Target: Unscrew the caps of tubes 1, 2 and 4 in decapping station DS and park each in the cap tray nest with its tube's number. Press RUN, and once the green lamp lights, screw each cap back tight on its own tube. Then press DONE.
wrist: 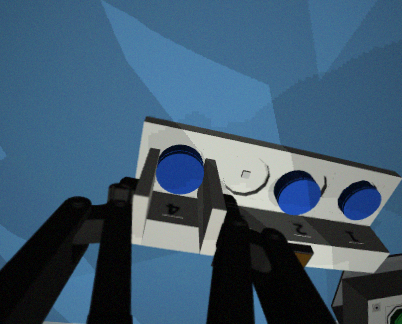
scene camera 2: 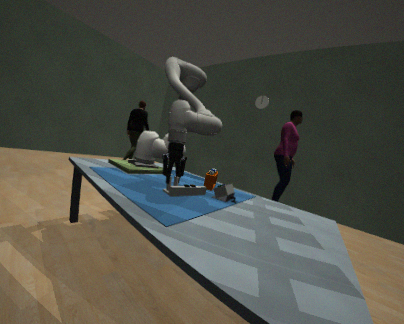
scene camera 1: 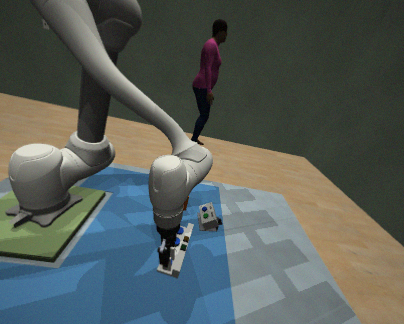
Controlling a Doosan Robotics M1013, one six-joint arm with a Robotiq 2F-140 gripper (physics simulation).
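Pixels of known places: gripper, fingertip midpoint: [wrist: 179, 172] [scene camera 1: 168, 264]; arm's base at its link origin: [scene camera 2: 143, 165] [scene camera 1: 48, 205].
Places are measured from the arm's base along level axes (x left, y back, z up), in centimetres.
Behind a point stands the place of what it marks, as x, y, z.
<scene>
In the wrist view a long white cap tray [wrist: 238, 154] {-1.9, -54.9, -1.5} [scene camera 1: 179, 261] {-5.5, -61.0, 1.9} [scene camera 2: 184, 191] {-1.6, -62.1, -0.2} lies on the blue mat. Its nests are numbered 4, 2 and 1. Blue caps sit in nest 2 [wrist: 297, 197] {3.4, -56.7, -0.1} and nest 1 [wrist: 352, 204] {8.9, -56.7, -0.6}. The unnumbered nest [wrist: 245, 193] {0.0, -58.4, -1.9} between 4 and 2 is empty. My gripper [wrist: 179, 172] {-5.8, -57.3, -1.3} [scene camera 1: 166, 257] {-5.8, -57.3, -1.3} [scene camera 2: 172, 181] stands upright over the tray's end and is shut on the blue cap [wrist: 180, 170] {-5.9, -56.4, -0.1} at nest 4, one finger pad on each side. The orange decapping station [scene camera 2: 210, 180] {23.3, -53.4, 3.6} [scene camera 1: 186, 203] {24.3, -54.8, 2.5} stands behind the tray, mostly hidden by the arm in scene camera 1.
A grey button box [scene camera 1: 210, 223] {16.0, -69.1, 2.8} [scene camera 2: 224, 191] {16.8, -71.4, 2.6} with a blue and a green button stands right of the tray. The arm's base sits on a green plate [scene camera 1: 62, 225] {-6.0, -12.9, 0.1} [scene camera 2: 133, 167] {-12.1, -13.3, 0.0}. A woman in magenta [scene camera 1: 207, 71] [scene camera 2: 287, 144] and a man in black [scene camera 2: 136, 123] are beyond the table.
</scene>
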